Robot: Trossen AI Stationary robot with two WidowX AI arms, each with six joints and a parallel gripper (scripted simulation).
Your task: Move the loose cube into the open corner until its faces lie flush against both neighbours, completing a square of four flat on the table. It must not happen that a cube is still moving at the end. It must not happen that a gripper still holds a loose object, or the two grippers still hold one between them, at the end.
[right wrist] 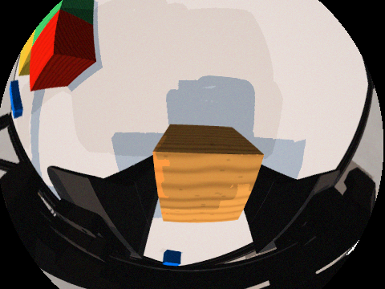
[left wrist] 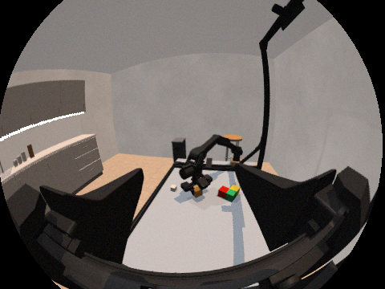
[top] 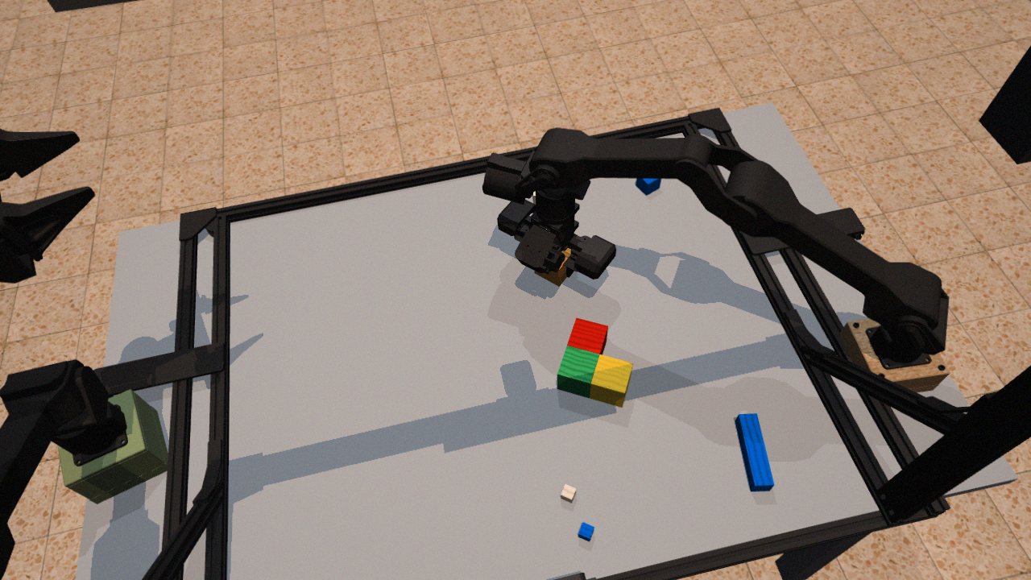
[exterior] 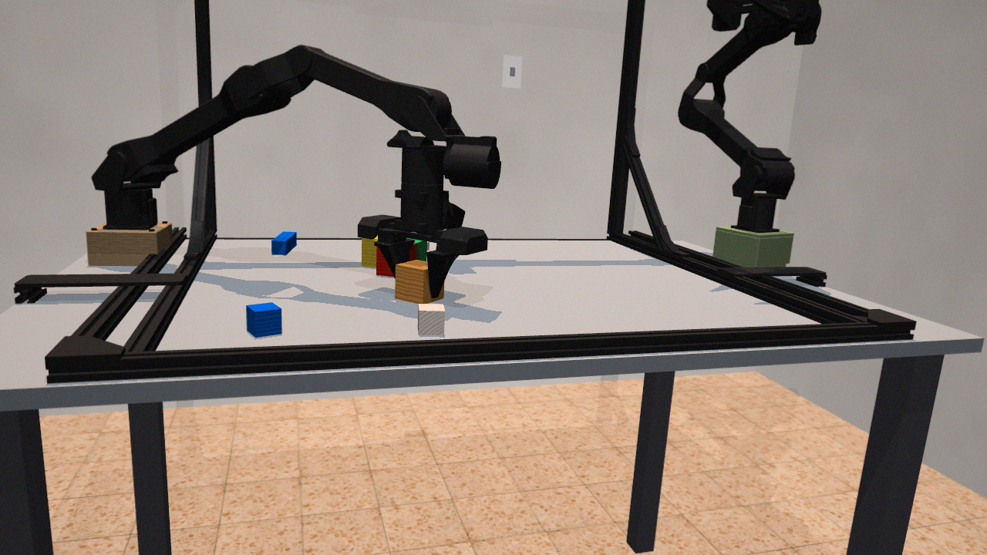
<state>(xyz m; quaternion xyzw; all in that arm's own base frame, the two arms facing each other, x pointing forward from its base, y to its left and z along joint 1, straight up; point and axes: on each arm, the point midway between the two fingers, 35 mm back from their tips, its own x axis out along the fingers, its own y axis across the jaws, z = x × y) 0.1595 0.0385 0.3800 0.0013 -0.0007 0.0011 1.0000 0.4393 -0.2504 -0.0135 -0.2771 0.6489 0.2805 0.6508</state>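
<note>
Now: right hand 35 cm past the long blue block, 22 cm to the left of it and 3 cm above it.
</note>
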